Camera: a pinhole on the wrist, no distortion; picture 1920 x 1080 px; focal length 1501.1 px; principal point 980.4 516.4 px. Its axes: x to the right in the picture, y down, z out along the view. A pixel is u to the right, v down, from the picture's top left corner.
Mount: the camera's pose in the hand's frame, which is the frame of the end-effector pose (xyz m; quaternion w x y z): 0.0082 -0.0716 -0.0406 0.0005 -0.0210 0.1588 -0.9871
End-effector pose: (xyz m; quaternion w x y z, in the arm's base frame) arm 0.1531 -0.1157 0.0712 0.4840 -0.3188 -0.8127 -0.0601
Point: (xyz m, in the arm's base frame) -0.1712 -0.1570 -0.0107
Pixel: 989.9 637.3
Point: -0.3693 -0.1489 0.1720
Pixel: 256.0 1015.2
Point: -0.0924 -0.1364 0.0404
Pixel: 814.8 533.2
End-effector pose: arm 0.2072 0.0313 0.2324 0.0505 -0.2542 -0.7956 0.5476
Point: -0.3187 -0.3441 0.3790
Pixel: 407.0 963.1
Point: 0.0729 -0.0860 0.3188
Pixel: 721.7 791.5
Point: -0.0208 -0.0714 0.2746
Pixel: 92.9 579.3
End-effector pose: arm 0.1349 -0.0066 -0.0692 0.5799 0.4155 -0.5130 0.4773
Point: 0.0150 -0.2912 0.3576
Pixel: outside the picture
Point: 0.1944 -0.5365 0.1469
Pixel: 680.6 280.3
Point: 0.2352 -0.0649 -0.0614
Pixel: 1147.9 723.7
